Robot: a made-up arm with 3 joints. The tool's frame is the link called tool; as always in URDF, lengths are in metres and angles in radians.
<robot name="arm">
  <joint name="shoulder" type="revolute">
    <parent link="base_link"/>
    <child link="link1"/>
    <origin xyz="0 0 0.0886" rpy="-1.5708 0 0"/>
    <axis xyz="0 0 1"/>
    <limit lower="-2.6" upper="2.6"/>
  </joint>
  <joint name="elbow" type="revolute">
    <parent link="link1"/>
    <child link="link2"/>
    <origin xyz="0.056 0.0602 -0.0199" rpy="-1.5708 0 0"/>
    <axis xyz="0 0 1"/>
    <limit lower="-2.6" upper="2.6"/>
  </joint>
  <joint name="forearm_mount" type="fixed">
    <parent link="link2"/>
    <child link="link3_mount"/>
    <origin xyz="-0.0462 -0.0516 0.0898" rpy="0 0 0"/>
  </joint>
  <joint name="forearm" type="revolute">
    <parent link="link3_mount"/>
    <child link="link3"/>
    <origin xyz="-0.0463 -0.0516 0.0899" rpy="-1.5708 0 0"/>
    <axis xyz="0 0 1"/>
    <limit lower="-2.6" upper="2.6"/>
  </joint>
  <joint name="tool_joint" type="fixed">
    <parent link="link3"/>
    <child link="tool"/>
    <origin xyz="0.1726 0.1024 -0.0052" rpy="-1.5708 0 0"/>
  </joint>
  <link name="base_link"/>
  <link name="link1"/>
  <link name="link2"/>
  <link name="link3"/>
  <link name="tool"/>
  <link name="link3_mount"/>
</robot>
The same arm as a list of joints. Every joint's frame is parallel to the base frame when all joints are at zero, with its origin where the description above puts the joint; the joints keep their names.
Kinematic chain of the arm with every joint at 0, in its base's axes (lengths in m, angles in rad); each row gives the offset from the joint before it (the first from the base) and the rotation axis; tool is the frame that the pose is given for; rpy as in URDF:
shoulder: xyz 0 0 0.0886 axis +y
elbow: xyz 0.056 -0.0199 -0.0602 axis -z
forearm: xyz -0.0925 0.1032 -0.1797 axis -y
tool: xyz 0.1726 0.0052 0.1024 rpy 0 0 0
Joint limits (rad, base to tool): -2.6..2.6 -2.6..2.6 -2.6..2.6

